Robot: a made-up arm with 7 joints. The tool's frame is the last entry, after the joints. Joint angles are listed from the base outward. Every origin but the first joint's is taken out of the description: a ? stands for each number. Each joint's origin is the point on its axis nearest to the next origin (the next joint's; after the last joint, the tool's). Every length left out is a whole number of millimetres.
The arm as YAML. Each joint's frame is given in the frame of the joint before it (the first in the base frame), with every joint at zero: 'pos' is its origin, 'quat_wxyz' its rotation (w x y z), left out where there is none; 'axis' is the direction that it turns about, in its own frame. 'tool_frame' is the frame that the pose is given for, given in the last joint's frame.
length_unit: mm
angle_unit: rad
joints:
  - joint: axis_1
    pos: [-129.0, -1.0, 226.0]
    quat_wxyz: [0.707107, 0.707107, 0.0, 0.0]
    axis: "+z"
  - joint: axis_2
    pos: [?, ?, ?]
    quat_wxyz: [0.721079, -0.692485, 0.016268, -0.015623]
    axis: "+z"
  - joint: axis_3
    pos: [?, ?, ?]
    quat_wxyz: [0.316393, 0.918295, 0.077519, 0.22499]
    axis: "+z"
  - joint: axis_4
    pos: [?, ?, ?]
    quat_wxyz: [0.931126, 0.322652, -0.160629, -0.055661]
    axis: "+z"
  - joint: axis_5
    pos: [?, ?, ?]
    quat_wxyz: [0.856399, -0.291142, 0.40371, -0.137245]
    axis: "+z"
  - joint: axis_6
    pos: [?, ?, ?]
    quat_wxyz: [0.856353, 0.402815, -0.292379, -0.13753]
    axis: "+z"
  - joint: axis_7
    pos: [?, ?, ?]
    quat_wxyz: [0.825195, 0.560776, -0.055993, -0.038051]
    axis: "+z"
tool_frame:
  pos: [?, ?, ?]
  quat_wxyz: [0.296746, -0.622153, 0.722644, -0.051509]
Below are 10 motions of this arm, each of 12 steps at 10 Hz.
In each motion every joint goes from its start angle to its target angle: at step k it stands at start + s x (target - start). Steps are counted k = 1, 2, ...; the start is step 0. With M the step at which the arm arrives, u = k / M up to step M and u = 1 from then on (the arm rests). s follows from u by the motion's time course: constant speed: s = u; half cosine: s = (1 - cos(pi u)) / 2; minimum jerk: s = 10 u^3 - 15 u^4 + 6 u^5.
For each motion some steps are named. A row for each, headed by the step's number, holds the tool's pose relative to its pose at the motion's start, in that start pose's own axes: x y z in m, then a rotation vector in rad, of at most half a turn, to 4 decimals.
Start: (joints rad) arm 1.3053 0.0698 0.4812 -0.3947 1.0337 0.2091 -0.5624
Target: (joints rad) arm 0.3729 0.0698 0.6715 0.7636 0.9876 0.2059 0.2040
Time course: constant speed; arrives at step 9
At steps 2, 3, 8, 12:
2: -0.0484 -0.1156 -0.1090 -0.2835 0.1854 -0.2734
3: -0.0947 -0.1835 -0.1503 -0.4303 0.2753 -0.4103
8: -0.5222 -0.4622 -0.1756 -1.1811 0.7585 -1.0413
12: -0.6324 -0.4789 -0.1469 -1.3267 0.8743 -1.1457

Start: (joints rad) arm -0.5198 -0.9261 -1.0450 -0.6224 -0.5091 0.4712 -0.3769
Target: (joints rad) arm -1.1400 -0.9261 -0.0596 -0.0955 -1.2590 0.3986 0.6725
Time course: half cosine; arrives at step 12
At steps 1, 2, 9, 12:
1: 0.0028 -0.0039 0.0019 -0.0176 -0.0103 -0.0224
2: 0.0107 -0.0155 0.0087 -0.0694 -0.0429 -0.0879
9: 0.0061 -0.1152 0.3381 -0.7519 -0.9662 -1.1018
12: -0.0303 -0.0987 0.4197 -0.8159 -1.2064 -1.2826

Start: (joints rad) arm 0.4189 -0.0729 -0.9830 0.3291 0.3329 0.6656 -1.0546
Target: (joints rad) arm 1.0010 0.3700 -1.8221 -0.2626 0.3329 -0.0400 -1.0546
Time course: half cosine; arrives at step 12
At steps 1, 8, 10, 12:
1: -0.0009 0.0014 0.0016 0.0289 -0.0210 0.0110
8: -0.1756 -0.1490 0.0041 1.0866 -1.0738 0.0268
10: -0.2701 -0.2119 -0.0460 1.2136 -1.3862 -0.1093
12: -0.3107 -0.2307 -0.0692 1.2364 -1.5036 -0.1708

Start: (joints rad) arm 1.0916 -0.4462 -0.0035 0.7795 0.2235 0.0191 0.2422
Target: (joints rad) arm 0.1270 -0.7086 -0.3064 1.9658 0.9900 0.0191 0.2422
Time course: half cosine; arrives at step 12
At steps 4, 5, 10, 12:
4: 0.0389 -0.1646 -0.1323 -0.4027 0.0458 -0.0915
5: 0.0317 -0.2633 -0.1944 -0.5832 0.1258 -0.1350
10: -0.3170 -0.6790 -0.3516 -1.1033 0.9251 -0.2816
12: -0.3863 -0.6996 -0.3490 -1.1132 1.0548 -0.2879

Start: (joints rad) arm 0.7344 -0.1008 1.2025 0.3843 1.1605 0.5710 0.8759
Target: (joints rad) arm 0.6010 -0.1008 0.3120 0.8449 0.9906 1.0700 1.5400
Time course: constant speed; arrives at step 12
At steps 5, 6, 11, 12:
5: 0.0818 -0.0801 -0.1331 -0.4433 -0.0171 -0.3422
6: 0.0909 -0.1004 -0.1586 -0.5351 -0.0195 -0.3940
11: 0.1002 -0.2118 -0.2735 -0.9923 -0.0310 -0.5627
12: 0.0954 -0.2347 -0.2933 -1.0808 -0.0335 -0.5781

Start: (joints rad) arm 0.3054 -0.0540 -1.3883 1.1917 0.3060 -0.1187 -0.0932
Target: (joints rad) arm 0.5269 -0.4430 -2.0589 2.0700 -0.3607 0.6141 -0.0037
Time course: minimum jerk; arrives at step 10
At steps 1, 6, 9, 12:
1: 0.0014 -0.0054 -0.0013 -0.0096 0.0003 -0.0089
6: -0.0235 -0.4123 0.0126 -0.7714 0.0782 -0.6632
9: -0.0985 -0.5411 0.0862 -1.1120 0.1456 -0.9302
12: -0.1009 -0.5439 0.0887 -1.1213 0.1477 -0.9373

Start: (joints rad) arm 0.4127 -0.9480 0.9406 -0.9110 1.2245 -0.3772 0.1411
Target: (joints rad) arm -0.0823 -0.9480 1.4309 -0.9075 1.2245 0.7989 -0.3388
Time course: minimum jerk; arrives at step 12
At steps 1, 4, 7, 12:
1: 0.0000 -0.0016 -0.0004 -0.0052 0.0013 0.0005
4: -0.0041 -0.0656 -0.0112 -0.2079 0.0710 0.0195
7: -0.0375 -0.1973 -0.0120 -0.5991 0.3232 0.0497
12: -0.0801 -0.2833 0.0061 -0.8491 0.5937 0.0632

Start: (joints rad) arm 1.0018 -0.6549 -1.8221 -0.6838 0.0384 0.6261 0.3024
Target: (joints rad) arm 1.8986 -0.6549 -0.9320 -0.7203 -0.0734 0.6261 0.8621
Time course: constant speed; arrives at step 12
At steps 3, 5, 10, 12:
3: -0.0695 -0.0665 -0.1351 -0.3921 0.1354 -0.0376
5: -0.1331 -0.1352 -0.2053 -0.6550 0.2173 -0.0415
10: -0.3349 -0.3567 -0.2690 -1.3002 0.4003 0.0461
12: -0.4225 -0.4487 -0.2415 -1.5445 0.4685 0.1285

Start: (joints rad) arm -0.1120 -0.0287 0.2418 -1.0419 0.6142 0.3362 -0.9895
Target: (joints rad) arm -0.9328 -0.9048 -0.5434 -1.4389 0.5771 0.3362 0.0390
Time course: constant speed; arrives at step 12
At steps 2, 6, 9, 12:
2: -0.0208 0.0088 0.0891 -0.2622 -0.1641 -0.1692
6: -0.0685 0.1123 0.2425 -0.7737 -0.5681 -0.3943
9: -0.1033 0.2463 0.3007 -1.1185 -0.9254 -0.4470
12: -0.1327 0.3948 0.2905 -1.4019 -1.3087 -0.3846

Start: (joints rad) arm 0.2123 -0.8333 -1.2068 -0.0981 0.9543 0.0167 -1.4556
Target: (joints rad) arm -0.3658 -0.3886 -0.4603 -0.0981 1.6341 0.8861 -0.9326
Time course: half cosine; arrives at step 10
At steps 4, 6, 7, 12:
4: 0.0057 -0.0247 -0.0548 -0.2426 0.3665 -0.2978
6: -0.0063 -0.0334 -0.0863 -0.5773 0.6664 -0.4885
7: -0.0145 -0.0330 -0.0955 -0.7627 0.7888 -0.5469
12: -0.0283 -0.0278 -0.1053 -1.0730 0.9510 -0.5968

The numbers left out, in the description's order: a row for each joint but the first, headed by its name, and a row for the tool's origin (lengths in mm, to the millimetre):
axis_2: -48.0 233.0 0.0
axis_3: -99.0 29.0 0.0
axis_4: 19.0 -19.0 0.0
axis_5: -183.0 -76.0 0.0
axis_6: 136.0 418.0 0.0
axis_7: -87.0 -65.0 0.0
tool: -14.0 -30.0 0.0

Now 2 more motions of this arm.
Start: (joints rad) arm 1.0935 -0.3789 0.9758 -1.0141 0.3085 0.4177 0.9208
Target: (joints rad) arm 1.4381 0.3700 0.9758 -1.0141 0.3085 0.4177 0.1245
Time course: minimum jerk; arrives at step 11
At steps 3, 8, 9, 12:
3: -0.0247 0.0215 0.0342 0.1328 0.0787 0.1221
8: -0.1237 0.0471 0.2516 0.9327 0.4483 0.8079
9: -0.1277 0.0401 0.2752 1.0287 0.4778 0.8808
12: -0.1291 0.0357 0.2875 1.0806 0.4921 0.9191

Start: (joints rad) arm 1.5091 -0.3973 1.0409 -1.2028 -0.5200 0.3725 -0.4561
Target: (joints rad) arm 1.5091 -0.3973 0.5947 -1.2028 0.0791 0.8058 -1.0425
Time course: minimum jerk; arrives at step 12
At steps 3, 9, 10, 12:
3: -0.0068 0.0299 0.0015 -0.0291 0.0307 0.1071
9: -0.1139 0.2173 0.0360 -0.3823 0.2215 0.7949
10: -0.1266 0.2294 0.0400 -0.4232 0.2347 0.8389
12: -0.1334 0.2354 0.0421 -0.4452 0.2414 0.8607

